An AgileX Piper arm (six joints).
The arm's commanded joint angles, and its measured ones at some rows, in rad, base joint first. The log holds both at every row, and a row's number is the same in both.
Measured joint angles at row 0: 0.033 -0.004 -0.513 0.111 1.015 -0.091
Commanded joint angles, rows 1 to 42: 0.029 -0.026 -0.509 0.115 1.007 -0.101; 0.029 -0.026 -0.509 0.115 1.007 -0.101; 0.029 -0.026 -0.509 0.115 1.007 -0.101; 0.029 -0.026 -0.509 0.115 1.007 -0.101; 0.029 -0.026 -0.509 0.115 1.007 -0.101; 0.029 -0.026 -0.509 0.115 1.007 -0.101; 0.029 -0.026 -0.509 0.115 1.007 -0.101; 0.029 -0.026 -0.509 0.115 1.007 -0.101; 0.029 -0.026 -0.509 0.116 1.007 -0.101; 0.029 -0.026 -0.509 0.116 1.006 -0.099; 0.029 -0.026 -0.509 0.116 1.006 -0.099; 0.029 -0.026 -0.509 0.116 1.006 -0.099; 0.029 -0.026 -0.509 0.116 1.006 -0.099; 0.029 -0.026 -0.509 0.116 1.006 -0.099; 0.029 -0.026 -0.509 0.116 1.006 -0.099; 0.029 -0.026 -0.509 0.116 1.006 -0.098; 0.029 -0.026 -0.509 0.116 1.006 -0.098; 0.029 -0.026 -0.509 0.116 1.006 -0.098; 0.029 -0.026 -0.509 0.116 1.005 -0.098; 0.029 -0.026 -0.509 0.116 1.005 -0.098; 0.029 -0.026 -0.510 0.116 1.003 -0.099; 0.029 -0.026 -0.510 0.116 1.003 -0.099; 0.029 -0.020 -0.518 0.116 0.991 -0.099; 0.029 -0.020 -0.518 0.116 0.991 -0.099; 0.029 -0.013 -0.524 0.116 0.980 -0.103; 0.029 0.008 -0.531 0.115 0.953 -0.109; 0.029 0.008 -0.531 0.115 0.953 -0.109; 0.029 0.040 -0.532 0.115 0.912 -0.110; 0.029 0.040 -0.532 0.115 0.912 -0.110; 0.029 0.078 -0.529 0.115 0.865 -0.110; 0.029 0.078 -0.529 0.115 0.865 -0.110; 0.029 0.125 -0.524 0.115 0.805 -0.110; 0.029 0.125 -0.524 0.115 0.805 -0.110; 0.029 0.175 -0.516 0.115 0.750 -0.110; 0.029 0.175 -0.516 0.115 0.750 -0.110; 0.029 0.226 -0.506 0.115 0.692 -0.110; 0.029 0.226 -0.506 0.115 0.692 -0.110; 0.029 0.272 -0.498 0.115 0.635 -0.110; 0.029 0.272 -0.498 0.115 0.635 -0.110; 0.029 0.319 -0.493 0.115 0.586 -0.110; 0.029 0.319 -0.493 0.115 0.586 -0.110; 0.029 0.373 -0.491 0.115 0.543 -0.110
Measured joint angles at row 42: 0.033 0.312 -0.497 0.111 0.621 -0.093
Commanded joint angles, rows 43 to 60: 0.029 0.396 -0.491 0.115 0.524 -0.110; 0.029 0.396 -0.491 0.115 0.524 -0.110; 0.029 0.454 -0.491 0.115 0.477 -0.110; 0.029 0.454 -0.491 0.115 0.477 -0.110; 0.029 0.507 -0.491 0.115 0.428 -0.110; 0.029 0.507 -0.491 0.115 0.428 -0.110; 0.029 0.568 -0.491 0.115 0.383 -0.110; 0.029 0.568 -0.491 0.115 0.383 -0.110; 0.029 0.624 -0.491 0.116 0.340 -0.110; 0.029 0.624 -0.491 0.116 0.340 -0.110; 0.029 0.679 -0.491 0.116 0.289 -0.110; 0.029 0.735 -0.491 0.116 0.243 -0.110; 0.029 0.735 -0.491 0.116 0.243 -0.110; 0.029 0.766 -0.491 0.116 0.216 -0.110; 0.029 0.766 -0.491 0.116 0.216 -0.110; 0.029 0.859 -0.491 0.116 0.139 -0.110; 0.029 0.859 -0.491 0.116 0.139 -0.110; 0.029 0.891 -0.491 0.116 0.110 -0.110
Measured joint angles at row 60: 0.033 0.850 -0.493 0.112 0.168 -0.095
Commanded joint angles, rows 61 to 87: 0.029 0.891 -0.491 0.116 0.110 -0.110; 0.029 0.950 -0.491 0.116 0.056 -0.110; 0.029 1.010 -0.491 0.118 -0.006 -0.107; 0.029 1.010 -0.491 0.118 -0.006 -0.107; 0.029 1.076 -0.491 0.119 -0.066 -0.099; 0.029 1.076 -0.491 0.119 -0.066 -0.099; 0.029 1.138 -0.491 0.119 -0.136 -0.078; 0.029 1.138 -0.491 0.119 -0.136 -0.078; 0.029 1.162 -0.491 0.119 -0.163 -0.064; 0.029 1.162 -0.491 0.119 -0.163 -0.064; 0.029 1.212 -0.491 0.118 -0.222 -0.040; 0.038 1.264 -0.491 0.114 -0.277 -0.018; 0.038 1.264 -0.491 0.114 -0.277 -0.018; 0.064 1.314 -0.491 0.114 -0.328 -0.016; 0.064 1.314 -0.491 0.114 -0.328 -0.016; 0.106 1.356 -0.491 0.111 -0.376 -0.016; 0.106 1.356 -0.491 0.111 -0.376 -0.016; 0.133 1.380 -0.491 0.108 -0.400 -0.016; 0.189 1.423 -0.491 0.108 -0.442 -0.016; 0.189 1.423 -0.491 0.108 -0.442 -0.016; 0.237 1.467 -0.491 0.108 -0.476 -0.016; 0.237 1.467 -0.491 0.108 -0.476 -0.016; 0.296 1.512 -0.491 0.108 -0.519 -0.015; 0.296 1.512 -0.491 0.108 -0.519 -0.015; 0.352 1.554 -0.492 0.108 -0.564 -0.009; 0.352 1.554 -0.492 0.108 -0.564 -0.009; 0.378 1.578 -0.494 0.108 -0.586 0.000
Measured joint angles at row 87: 0.340 1.551 -0.491 0.115 -0.536 -0.011
